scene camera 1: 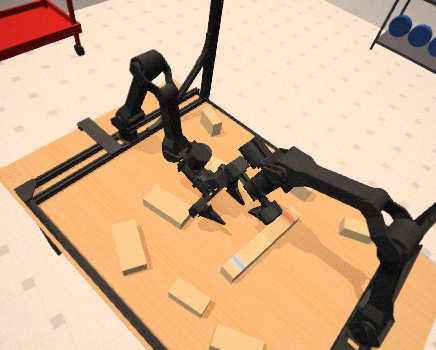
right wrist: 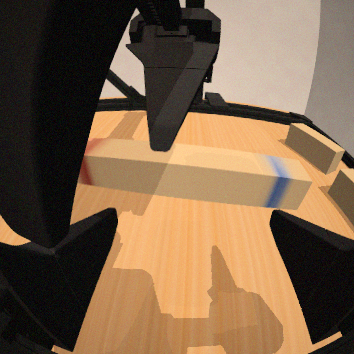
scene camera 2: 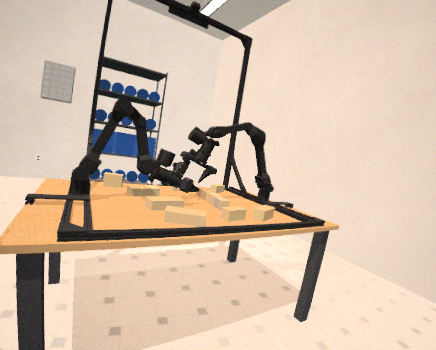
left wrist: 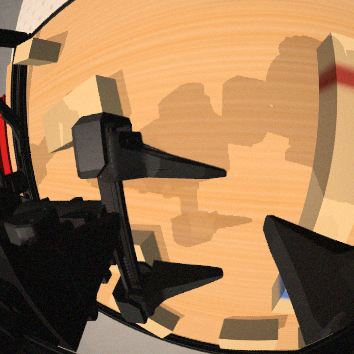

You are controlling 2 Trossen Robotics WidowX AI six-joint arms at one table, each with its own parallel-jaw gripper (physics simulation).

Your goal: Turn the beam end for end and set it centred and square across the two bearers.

Note:
The left gripper (scene camera 1: 239,198) is open, with nothing in its grasp. Also in view: a beam (scene camera 1: 234,267). The right gripper (scene camera 1: 234,214) is open and holds nothing.
The beam shows as well in the right wrist view (right wrist: 188,171) and in the left wrist view (left wrist: 320,213). The left gripper also shows in the right wrist view (right wrist: 133,167) and in the left wrist view (left wrist: 194,222). The right gripper also shows in the right wrist view (right wrist: 196,217) and in the left wrist view (left wrist: 224,229).

